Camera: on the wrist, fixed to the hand. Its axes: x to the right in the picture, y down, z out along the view.
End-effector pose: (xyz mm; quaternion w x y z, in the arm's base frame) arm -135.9 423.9 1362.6 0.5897 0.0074 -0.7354 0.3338
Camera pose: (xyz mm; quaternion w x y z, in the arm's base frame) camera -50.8 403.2 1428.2 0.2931 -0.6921 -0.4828 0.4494
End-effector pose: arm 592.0 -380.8 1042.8 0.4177 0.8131 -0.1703 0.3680
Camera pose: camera 624.5 -276.4 1040.7 0.2550 0.2698 -0.6869 0.6248
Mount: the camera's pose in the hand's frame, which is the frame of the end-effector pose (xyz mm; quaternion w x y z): 23.4 -82.1 -68.4 0.6728 -0.2410 0.1652 0.6797
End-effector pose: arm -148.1 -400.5 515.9 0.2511 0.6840 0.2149 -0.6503
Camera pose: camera -144.1 -294.5 489.2 0.7403 0.6532 -0.1221 -0.1021
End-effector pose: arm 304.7 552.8 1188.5 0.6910 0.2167 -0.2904 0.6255
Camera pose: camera 396.1 605.3 1159.0 0.1399 -0.3214 -0.3793 0.8563
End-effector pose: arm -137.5 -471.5 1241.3 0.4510 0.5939 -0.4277 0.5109
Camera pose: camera -70.5 -387.4 1261.3 0.1700 -0.0842 -0.7400 0.6453
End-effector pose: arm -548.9 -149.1 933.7 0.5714 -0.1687 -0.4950 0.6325
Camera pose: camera -456.8 -110.4 978.2 0.0044 0.6921 0.2764 -0.6667
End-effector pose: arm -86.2 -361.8 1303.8 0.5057 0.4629 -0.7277 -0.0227
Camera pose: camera 17.6 -395.2 1312.7 0.5874 -0.3013 -0.7152 0.2295
